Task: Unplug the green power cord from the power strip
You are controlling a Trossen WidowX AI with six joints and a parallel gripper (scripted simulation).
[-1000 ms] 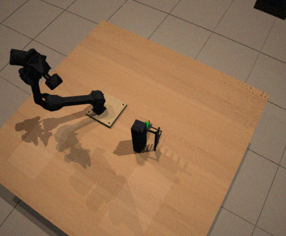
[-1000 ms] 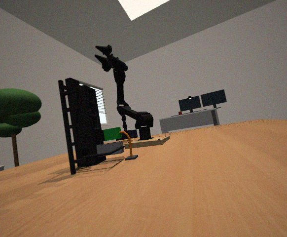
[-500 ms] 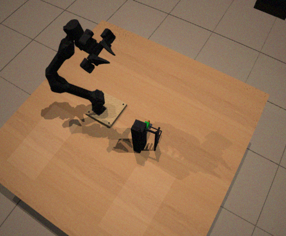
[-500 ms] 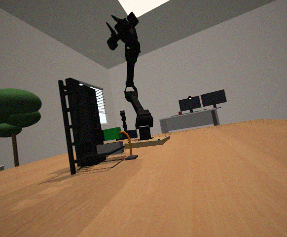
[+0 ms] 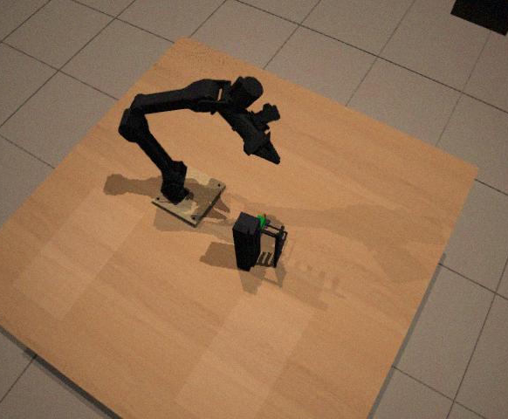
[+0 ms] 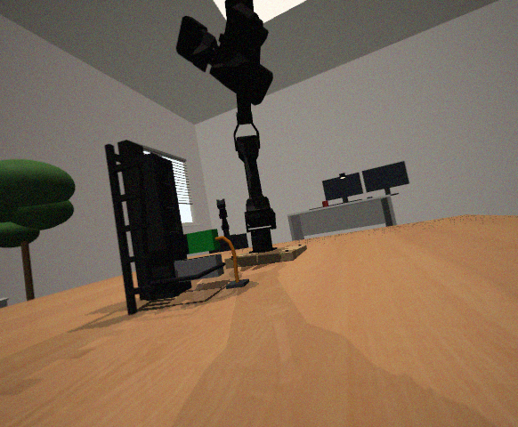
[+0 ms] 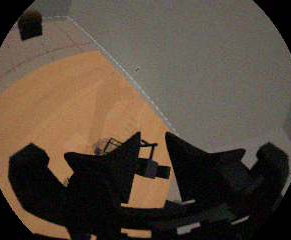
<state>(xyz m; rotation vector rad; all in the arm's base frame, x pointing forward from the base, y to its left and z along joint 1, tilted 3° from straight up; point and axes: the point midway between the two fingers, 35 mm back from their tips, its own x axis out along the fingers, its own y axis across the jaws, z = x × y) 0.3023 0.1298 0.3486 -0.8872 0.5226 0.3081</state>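
Right now my gripper tip is 90 mm to the left of the green plug and 270 mm above it. From my gripper tip the other things lie so: black upright block 20 mm ahead, 180 mm to the right, 220 mm below.
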